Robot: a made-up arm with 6 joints.
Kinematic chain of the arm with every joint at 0, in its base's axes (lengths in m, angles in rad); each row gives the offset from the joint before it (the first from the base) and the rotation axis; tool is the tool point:
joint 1: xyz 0 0 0.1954 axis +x
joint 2: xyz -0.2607 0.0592 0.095 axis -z
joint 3: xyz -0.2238 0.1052 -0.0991 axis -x
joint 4: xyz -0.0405 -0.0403 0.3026 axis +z
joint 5: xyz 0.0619 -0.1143 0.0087 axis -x
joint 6: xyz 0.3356 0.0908 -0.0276 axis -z
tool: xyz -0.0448 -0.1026 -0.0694
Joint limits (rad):
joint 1: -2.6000..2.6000
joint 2: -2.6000..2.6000
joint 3: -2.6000..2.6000
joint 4: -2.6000..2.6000
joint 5: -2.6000..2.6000
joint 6: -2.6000..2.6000
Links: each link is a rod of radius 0.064 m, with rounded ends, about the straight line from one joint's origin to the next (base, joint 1, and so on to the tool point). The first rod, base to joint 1, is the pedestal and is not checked.
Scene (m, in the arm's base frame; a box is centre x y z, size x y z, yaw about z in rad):
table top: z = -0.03
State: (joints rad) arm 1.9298 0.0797 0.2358 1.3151 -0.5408 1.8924
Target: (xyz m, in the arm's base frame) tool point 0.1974 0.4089 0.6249
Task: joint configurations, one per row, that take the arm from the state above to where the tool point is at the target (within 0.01 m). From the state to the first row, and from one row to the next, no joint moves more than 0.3 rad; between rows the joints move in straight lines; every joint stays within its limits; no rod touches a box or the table.
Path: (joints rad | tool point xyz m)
1: 1.6765 0.3422 0.4310 1.3417 -0.6540 2.0286 | -0.3444 -0.2489 0.8099
2: 1.4231 0.6047 0.6261 1.3682 -0.7673 2.1648 | -0.1670 -0.0128 0.8940
3: 1.1698 0.8672 0.8213 1.3948 -0.8805 2.3010 | 0.0236 0.2326 0.8286
4: 0.9164 1.1297 1.0165 1.4213 -0.9938 2.4372 | 0.1974 0.4089 0.6249

